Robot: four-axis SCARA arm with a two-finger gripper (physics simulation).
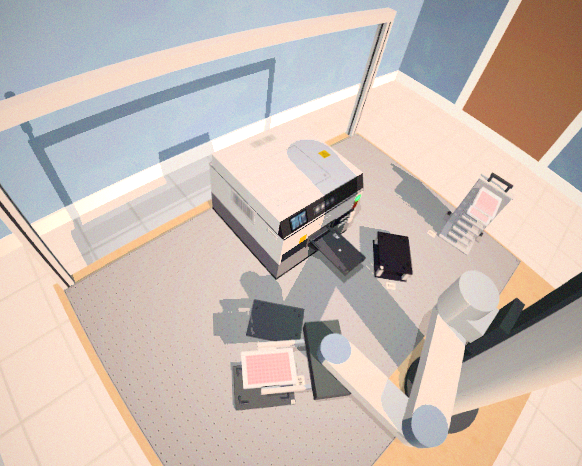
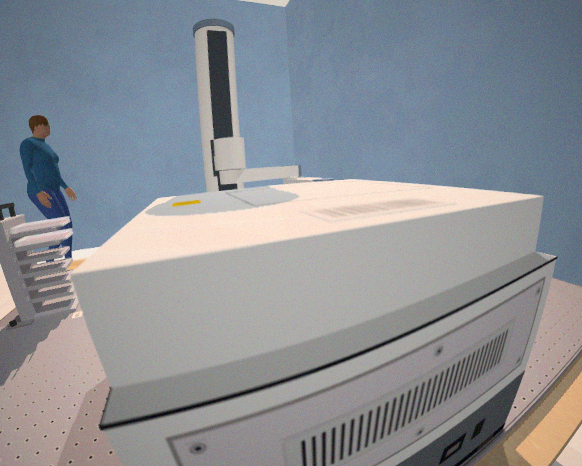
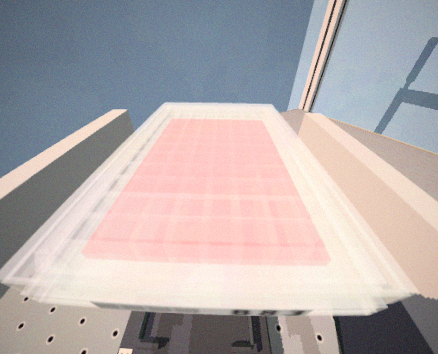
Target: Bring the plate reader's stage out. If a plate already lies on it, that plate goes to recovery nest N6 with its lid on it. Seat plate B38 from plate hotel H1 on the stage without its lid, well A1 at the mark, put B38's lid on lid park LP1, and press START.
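Places are measured from the arm's base along level axes (x left, y back, z up), in centimetres.
Where they show: gripper, fingertip midpoint: (image 1: 259,368) (image 3: 215,127).
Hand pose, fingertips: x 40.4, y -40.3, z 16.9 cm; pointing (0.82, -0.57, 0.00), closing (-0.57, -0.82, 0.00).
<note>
Each offset is from my fingertips to the top centre of the thing. "pt": to the spot under its first point.
My gripper (image 1: 261,367) (image 3: 215,127) is shut on a lidded plate @[dz +0.4, dx -2.0, dy +1.3 cm] (image 1: 272,368) (image 3: 210,200) with pink wells. It holds the plate level above a dark nest @[dz -13.8, dx -0.8, dy +2.1 cm] (image 1: 265,401) (image 3: 200,332) with corner brackets; the height of the gap is hard to judge. The plate's front label is too blurred to read surely. The reader's dark stage @[dz -2.1, dx -43.0, dy -13.9 cm] (image 1: 342,251) is out, with no plate on it. Plate hotel (image 1: 462,209) (image 2: 17,285) at the right holds plates (image 1: 486,200) (image 2: 42,236) in its upper levels; B38's label cannot be read. A green button @[pt dz +4.3, dx -58.4, dy -20.8 cm] (image 1: 357,198) shows on the reader's front.
The big white reader @[dz +12.9, dx -43.3, dy -40.0 cm] (image 1: 265,175) (image 2: 300,280) stands at the back. A second dark flat holder @[dz -13.6, dx -15.8, dy -10.1 cm] (image 1: 276,320) lies beside the nest, towards the reader. A black raised stand (image 1: 394,254) is between the stage and the hotel. A person (image 2: 45,165) stands behind the hotel.
</note>
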